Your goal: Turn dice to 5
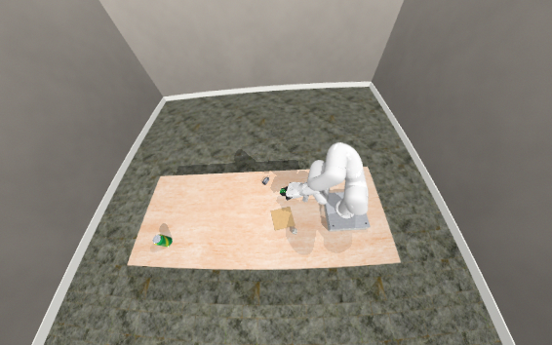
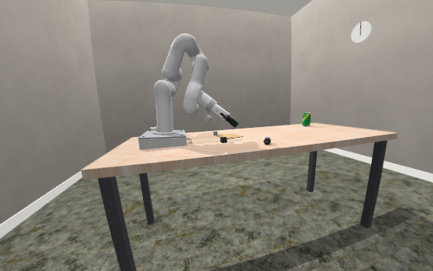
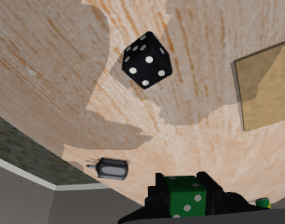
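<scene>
Now: the black die 9 cm below my hand, 7 cm behind it and 2 cm to the right of it. Round my hand: green die 1 cm ahead; then dark tool 15 cm ahead, 13 cm to the right, 9 cm below; then tan mat 15 cm to the left, 11 cm below, 1 cm behind.
</scene>
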